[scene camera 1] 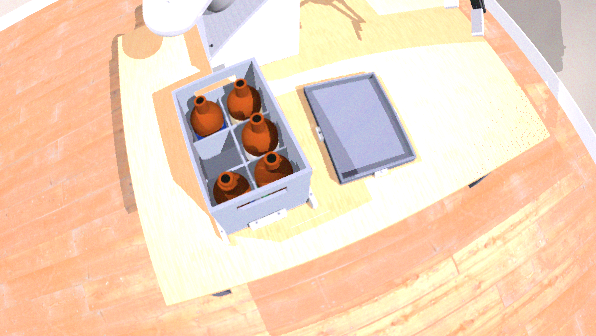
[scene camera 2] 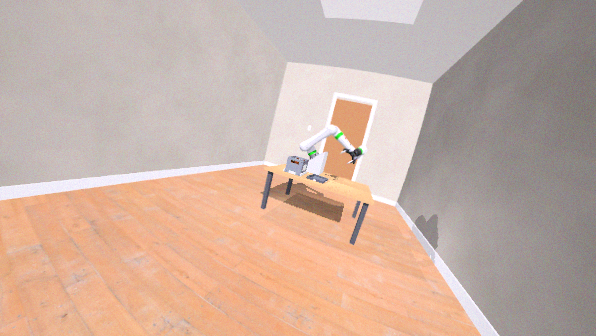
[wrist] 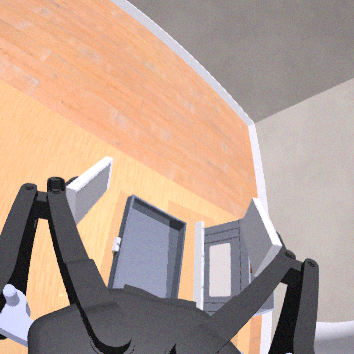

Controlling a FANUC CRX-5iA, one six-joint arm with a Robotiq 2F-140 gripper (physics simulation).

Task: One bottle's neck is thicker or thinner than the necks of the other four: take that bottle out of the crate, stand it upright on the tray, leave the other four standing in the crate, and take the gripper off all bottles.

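Places are measured from the arm's base along level axes (x up, y left, z back), in centimetres.
Pixels of known places: gripper, fingertip midpoint: (scene camera 1: 465,22) (scene camera 2: 344,158) (wrist: 178,192); arm's base, link origin: (scene camera 2: 314,157).
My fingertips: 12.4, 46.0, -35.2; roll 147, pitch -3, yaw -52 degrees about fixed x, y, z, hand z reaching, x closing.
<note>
For each thing: its top centre in the pictures, then the offset to it from my fingertips, as dx, dy, dz. "spot": a spot on its surface instead. Level surfaces: height alone.
- grey crate, top centre: (scene camera 1: 231,124) (wrist: 262,267) (scene camera 2: 299,158) -13.8, -49.7, -6.7
- grey tray, surface spot: (scene camera 1: 362,125) (wrist: 147,254) spot: -30.8, -21.3, -4.2
- wooden table, surface height: dx -31.3
The grey crate (scene camera 1: 297,187) (scene camera 2: 292,169) (wrist: 235,270) has two columns of three compartments. Five brown bottles stand upright in it: back left (scene camera 1: 207,119), back right (scene camera 1: 243,104), middle right (scene camera 1: 259,138), front right (scene camera 1: 273,172) and front left (scene camera 1: 231,189) in scene camera 1. The middle left compartment is empty. I cannot tell surely whose neck differs. The grey tray (scene camera 1: 362,125) (scene camera 2: 317,178) (wrist: 147,260) lies flat and empty, right of the crate. My gripper (scene camera 2: 347,156) (wrist: 178,192) is open and empty, raised above the table, away from the bottles; part of it shows at scene camera 1's top right.
A white upright panel (scene camera 2: 318,163) (wrist: 199,265) stands behind the crate and tray. White brackets sit against the crate and tray edges. The white arm (scene camera 2: 317,139) rises behind the crate. The wooden table (scene camera 1: 450,100) ends in front and at the sides.
</note>
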